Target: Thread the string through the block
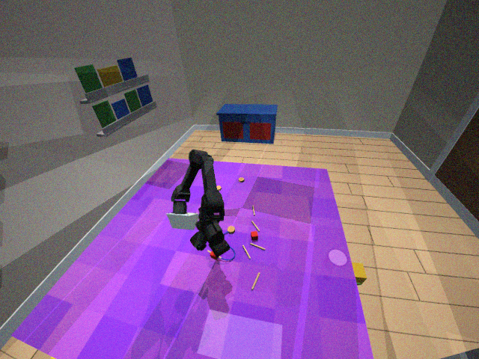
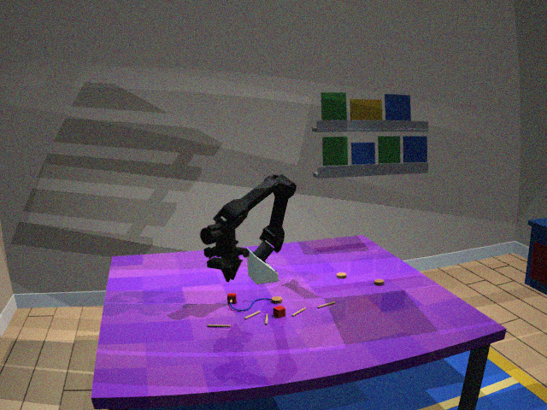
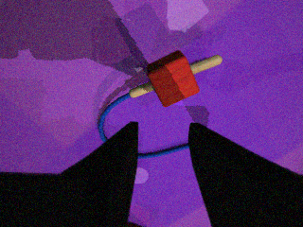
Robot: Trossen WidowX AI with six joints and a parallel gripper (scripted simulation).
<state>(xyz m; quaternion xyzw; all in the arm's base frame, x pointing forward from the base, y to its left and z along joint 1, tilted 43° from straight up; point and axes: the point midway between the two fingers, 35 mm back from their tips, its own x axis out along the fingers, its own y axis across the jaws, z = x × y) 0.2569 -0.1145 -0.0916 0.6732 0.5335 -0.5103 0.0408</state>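
The red block is 70 mm below my gripper tip and 10 mm behind it. The rest, counted from my gripper tip: thin wooden stick 80 mm below; round wooden button 160 mm to the left, 80 mm below, 20 mm ahead.
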